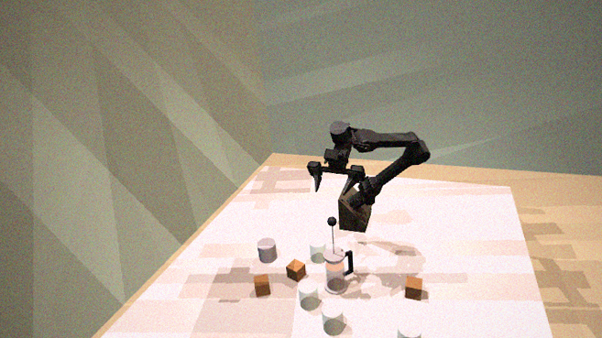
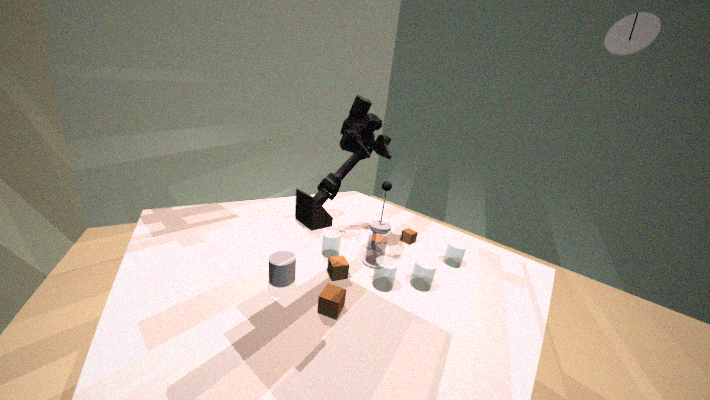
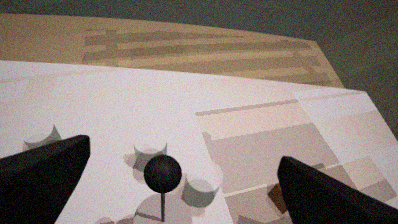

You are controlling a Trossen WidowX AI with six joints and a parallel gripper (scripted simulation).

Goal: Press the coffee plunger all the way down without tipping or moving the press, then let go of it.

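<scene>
Right now my gripper tip is 2 cm short of the glass coffee press, 3 cm to the right of it and 22 cm above it. Round my gripper tip: grey cylinder 1 cm behind, 29 cm to the right, 32 cm below.
</scene>
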